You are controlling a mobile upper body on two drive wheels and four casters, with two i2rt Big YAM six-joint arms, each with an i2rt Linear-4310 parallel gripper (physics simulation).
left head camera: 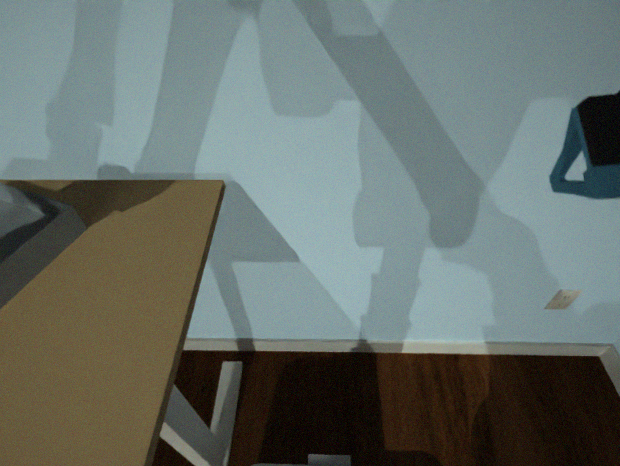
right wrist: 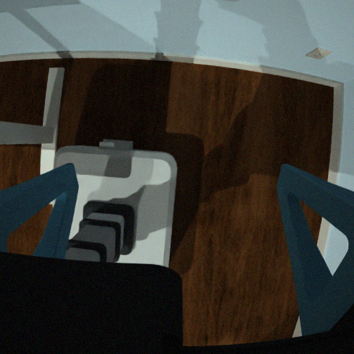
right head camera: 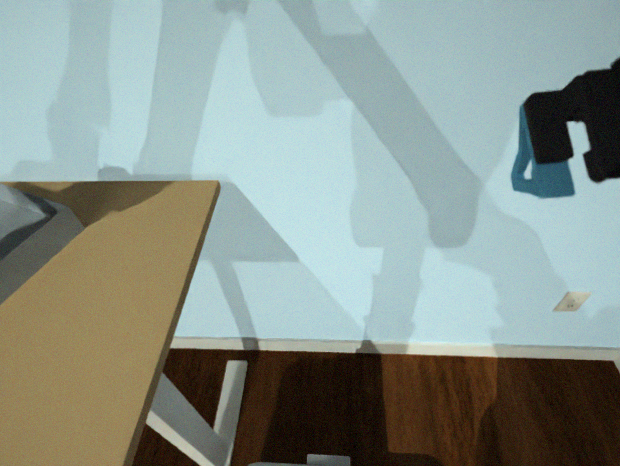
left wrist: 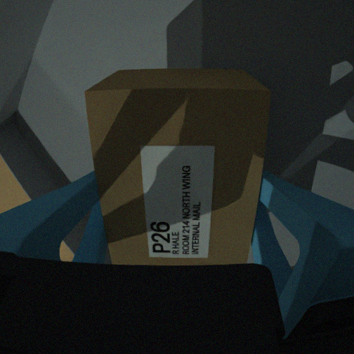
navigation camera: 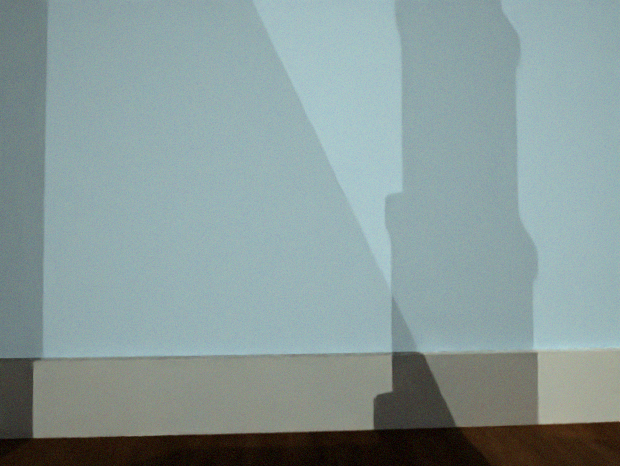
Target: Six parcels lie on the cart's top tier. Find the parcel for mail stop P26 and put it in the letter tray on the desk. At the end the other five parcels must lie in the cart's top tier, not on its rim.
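Frame: origin at the left arm's base, x right, y ahead, z up, level; metres.
Seen in the pictures: right gripper, fingertip midpoint: point(left head camera: 610, 179) point(right head camera: 574, 177).
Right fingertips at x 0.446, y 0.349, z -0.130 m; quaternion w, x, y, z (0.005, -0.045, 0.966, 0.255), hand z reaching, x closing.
Pixels of each thing's middle, then the offset from my right fingertips to it. "pt": a spot on its surface instead. Level surfaces: height alone.
- grey tray, surface spot: point(left head camera: 55, 245) point(right head camera: 52, 245) pt dx -0.738, dy +0.179, dz -0.309 m
- desk, its level: dz -0.330 m
- outlet, body centre: point(right head camera: 571, 302) point(left head camera: 562, 300) dx +0.552, dy +0.438, dz -0.880 m
The P26 parcel point(left wrist: 120, 130), a brown box with a white label reading P26, is between the blue fingers of my left gripper point(left wrist: 178, 176), which is shut on it. Behind and beneath it in the left wrist view are the grey surfaces of the letter tray point(left wrist: 100, 45); the gap between them cannot be judged. Part of the grey tray point(left head camera: 55, 245) point(right head camera: 50, 245) shows on the desk point(left head camera: 100, 340) point(right head camera: 90, 340) at the left of both head views. My right gripper point(right wrist: 177, 174) is open and empty, above the floor and base. The cart and other five parcels do not show.
A white desk leg point(left head camera: 228, 395) point(right head camera: 233, 395) point(right wrist: 53, 100) stands under the desk's edge. The robot's pale base point(right wrist: 155, 200) with dark blocks lies below the right gripper. A blue wall point(navigation camera: 200, 200) with a baseboard point(navigation camera: 200, 395) stands ahead, and an outlet point(left head camera: 562, 299) is on it.
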